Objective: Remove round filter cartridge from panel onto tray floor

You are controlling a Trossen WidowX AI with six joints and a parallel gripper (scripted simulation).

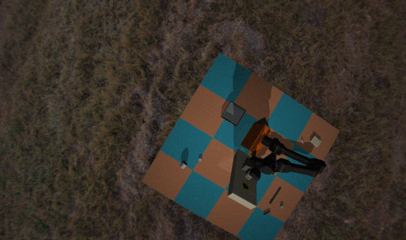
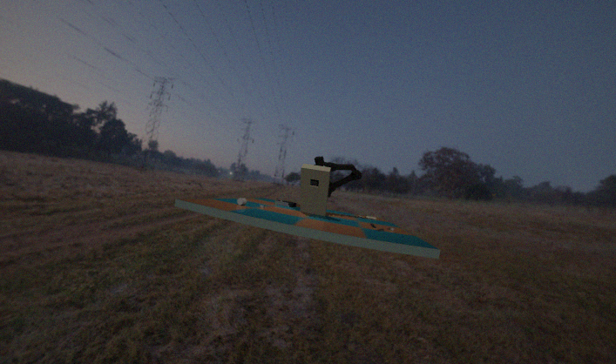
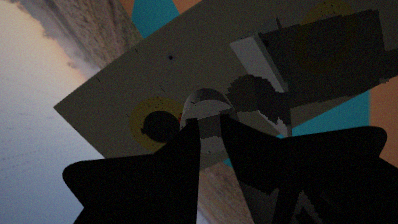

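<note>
My gripper tip is now 10 mm short of the round filter cartridge and 10 mm above it. The rest, counted from my gripper tip: short dark piece (410 mm to the left, 310 mm ahead, 220 mm below); grey square tray (350 mm behind, 240 mm to the right, 220 mm below); service panel (60 mm below, 50 mm ahead).
</note>
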